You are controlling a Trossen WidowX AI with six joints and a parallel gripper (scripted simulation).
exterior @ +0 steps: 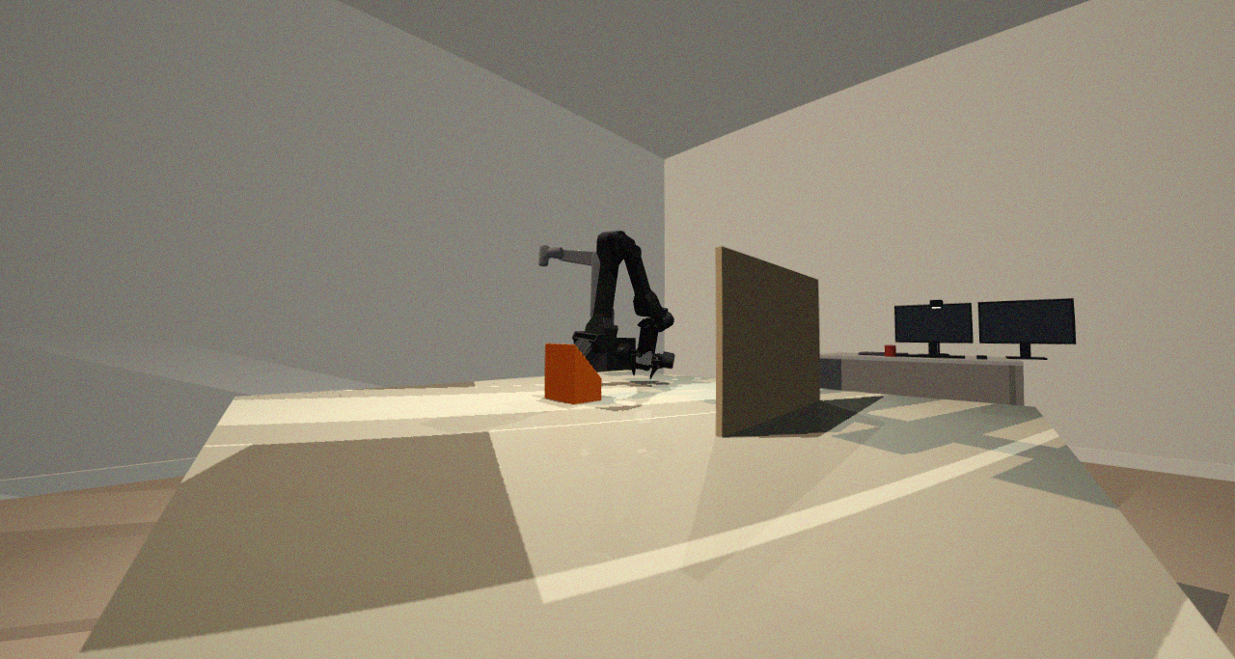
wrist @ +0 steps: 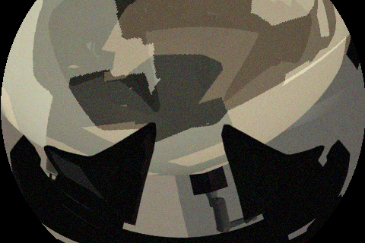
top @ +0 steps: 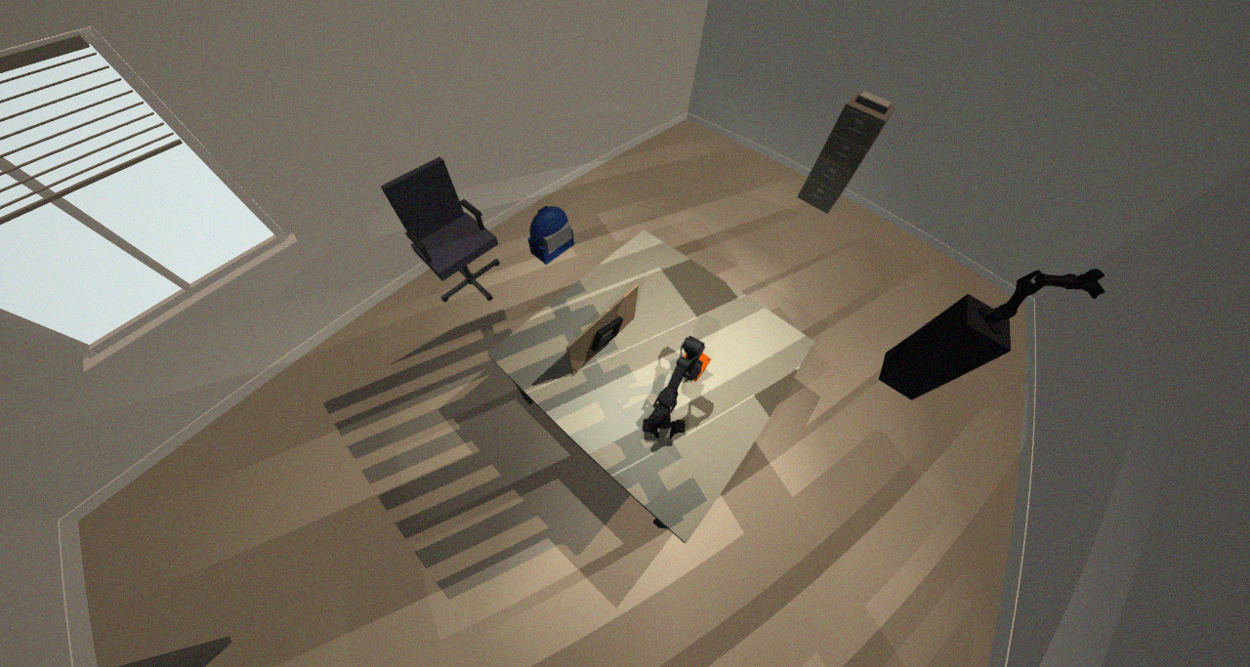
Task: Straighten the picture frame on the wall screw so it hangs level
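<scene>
Now: the black picture frame 51 cm ahead of my gripper tip, 21 cm to the right of it and 14 cm above it. The rest, counted from my gripper tip: brown wall board (52 cm ahead, 22 cm to the right, 13 cm above).
</scene>
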